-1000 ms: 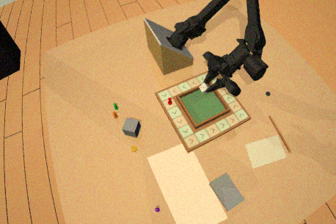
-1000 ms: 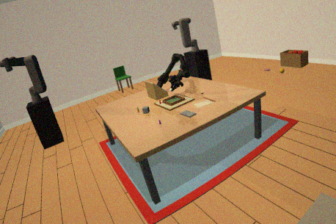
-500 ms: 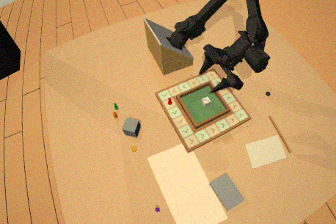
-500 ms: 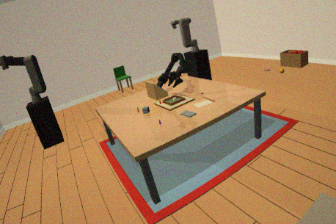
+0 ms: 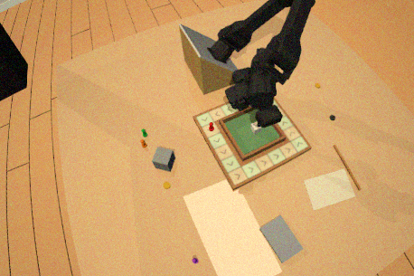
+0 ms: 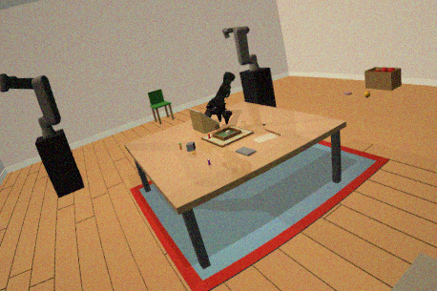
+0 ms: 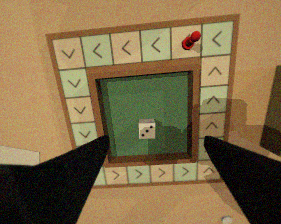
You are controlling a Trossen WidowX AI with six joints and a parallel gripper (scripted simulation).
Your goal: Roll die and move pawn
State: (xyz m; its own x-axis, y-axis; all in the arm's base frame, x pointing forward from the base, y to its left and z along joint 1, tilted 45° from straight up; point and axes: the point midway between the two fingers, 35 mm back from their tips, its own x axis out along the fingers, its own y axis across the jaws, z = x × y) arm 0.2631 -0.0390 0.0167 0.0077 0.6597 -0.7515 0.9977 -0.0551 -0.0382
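My gripper tip is 10 cm to the left of the red pawn, 8 cm above it and 6 cm past it. The rest, counted from my gripper tip: green tray 10 cm below, 1 cm ahead; grey cube 28 cm to the right, 8 cm below, 2 cm behind; white die 8 cm below, 2 cm to the left, 1 cm ahead.
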